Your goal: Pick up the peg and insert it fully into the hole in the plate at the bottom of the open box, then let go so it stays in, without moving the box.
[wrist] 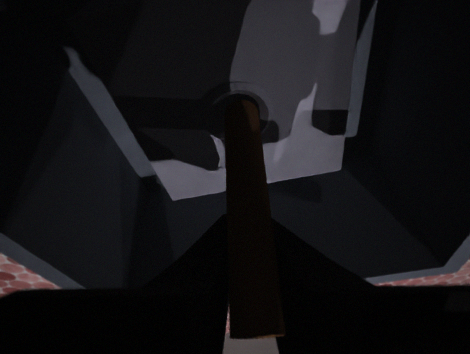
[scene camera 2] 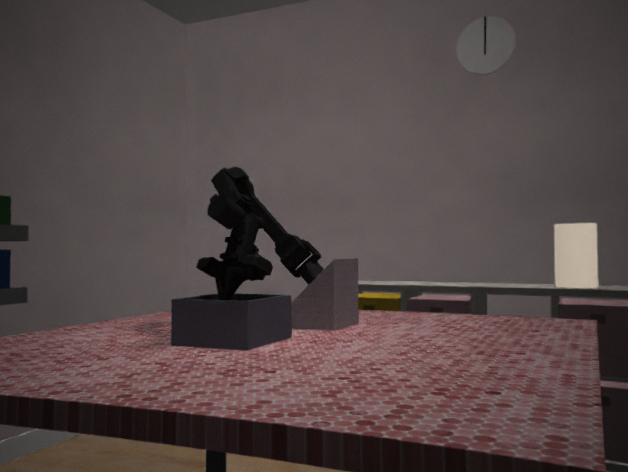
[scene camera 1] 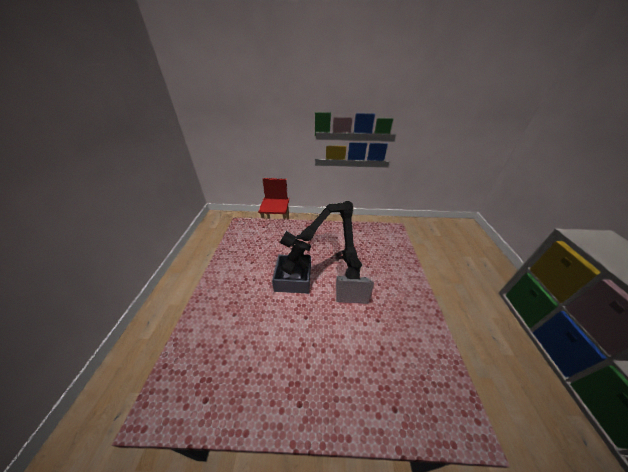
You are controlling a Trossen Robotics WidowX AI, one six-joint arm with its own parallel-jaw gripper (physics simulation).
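Where they show: gripper, between the fingertips: [wrist: 244, 224]; arm's base, origin of its link: [scene camera 2: 321, 283] [scene camera 1: 353, 278].
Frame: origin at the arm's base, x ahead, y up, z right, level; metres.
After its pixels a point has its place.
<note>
The dark open box [scene camera 1: 291, 285] @(z -0.059, x 0.316, y -0.048 m) [scene camera 2: 210, 324] @(z 0.021, x 0.423, y -0.064 m) stands on the table. In the wrist view the light grey plate [wrist: 300, 162] @(z 0.007, x 0.361, y -0.054 m) lies at its bottom, partly in shadow, with a round ringed hole [wrist: 264, 107] @(z 0.024, x 0.327, y -0.052 m). My gripper [scene camera 1: 288, 271] @(z 0.038, x 0.362, y -0.023 m) [scene camera 2: 225, 296] @(z 0.038, x 0.362, y -0.023 m) [wrist: 244, 224] @(z 0.038, x 0.362, y -0.023 m) points down into the box and is shut on the brown peg [wrist: 247, 200] @(z 0.035, x 0.331, y -0.011 m). The peg's far end overlaps the hole in the wrist view; whether its tip is inside the hole cannot be told. The fingertips and peg are hidden by the box walls in the second scene view.
The arm's grey wedge-shaped base block [scene camera 1: 353, 290] @(z -0.073, x -0.002, y -0.005 m) [scene camera 2: 345, 294] @(z -0.073, x 0.002, y -0.027 m) stands beside the box on the red-patterned table [scene camera 1: 314, 375] @(z -0.438, x 0.136, y -0.112 m) [scene camera 2: 406, 375] @(z -0.438, x 0.484, y -0.112 m). The box walls rise around the gripper on all sides. A red chair [scene camera 1: 274, 205] stands beyond the table's far edge.
</note>
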